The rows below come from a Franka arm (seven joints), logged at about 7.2 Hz.
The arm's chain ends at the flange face. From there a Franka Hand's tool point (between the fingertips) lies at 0.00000 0.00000 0.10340 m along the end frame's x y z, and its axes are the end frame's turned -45 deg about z.
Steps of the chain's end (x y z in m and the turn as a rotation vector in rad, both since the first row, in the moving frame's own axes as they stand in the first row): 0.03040 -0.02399 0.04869 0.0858 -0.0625 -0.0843; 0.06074 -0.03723 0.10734 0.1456 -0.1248 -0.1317; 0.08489 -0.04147 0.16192 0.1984 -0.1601 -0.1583; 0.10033 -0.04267 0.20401 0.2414 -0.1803 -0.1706; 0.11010 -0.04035 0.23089 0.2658 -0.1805 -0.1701; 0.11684 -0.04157 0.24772 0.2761 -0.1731 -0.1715; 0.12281 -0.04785 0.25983 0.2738 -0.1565 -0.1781
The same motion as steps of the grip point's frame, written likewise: 0.03970 -0.00635 0.04811 0.1049 0.0165 -0.0843; 0.06949 -0.00307 0.10545 0.1912 0.0147 -0.1317; 0.09005 0.00466 0.15858 0.2535 0.0271 -0.1583; 0.10289 0.01017 0.19936 0.2982 0.0432 -0.1706; 0.10974 0.01688 0.22561 0.3156 0.0603 -0.1701; 0.11659 0.02048 0.24229 0.3176 0.0728 -0.1715; 0.12629 0.02147 0.25474 0.3043 0.0829 -0.1781
